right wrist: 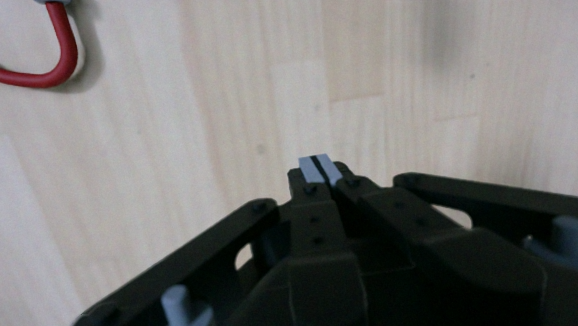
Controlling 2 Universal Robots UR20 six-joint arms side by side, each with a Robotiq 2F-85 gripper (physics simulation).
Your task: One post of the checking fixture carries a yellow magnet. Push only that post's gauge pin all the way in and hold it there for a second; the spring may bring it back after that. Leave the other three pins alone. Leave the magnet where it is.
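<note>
My right gripper [313, 173] is shut and empty; its two grey-blue fingertips stand close together, with a thin dark gap between them, over the pale wooden table top [240, 100]. The checking fixture, its posts, the gauge pins and the yellow magnet do not show in the right wrist view. My left gripper does not show here.
A red curved tube or handle [66, 50] with a grey end piece lies at the top left corner, and part of it is cut off by the edge of the view. A soft dark shadow falls on the table top at the upper right.
</note>
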